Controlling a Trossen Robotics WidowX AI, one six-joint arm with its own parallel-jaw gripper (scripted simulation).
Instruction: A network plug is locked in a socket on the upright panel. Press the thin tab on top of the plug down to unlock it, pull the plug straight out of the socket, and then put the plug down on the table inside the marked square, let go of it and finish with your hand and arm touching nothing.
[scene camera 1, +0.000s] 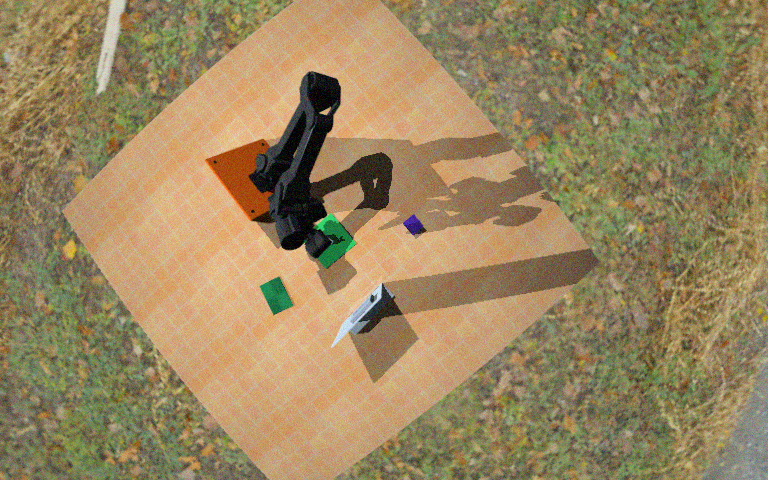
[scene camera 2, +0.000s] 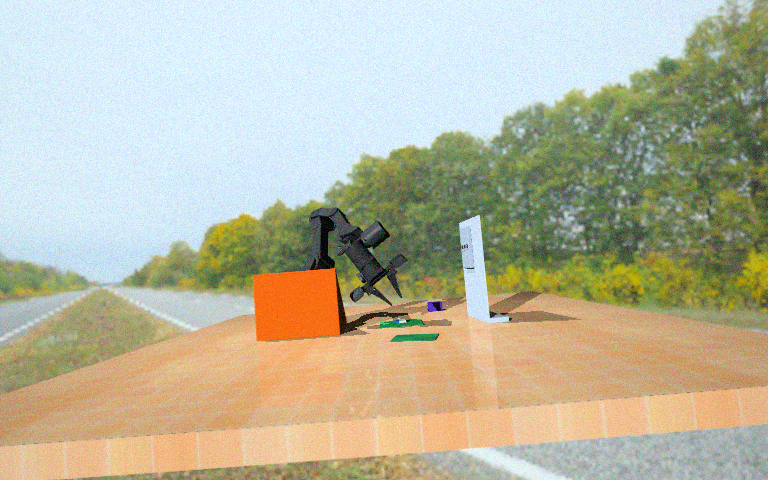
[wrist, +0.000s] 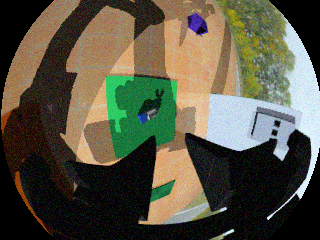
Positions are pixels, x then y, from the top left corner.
my gripper: scene camera 1 321, 241; scene camera 2; wrist
same spot on my gripper: (wrist: 229, 177) = (scene camera 2: 387, 277)
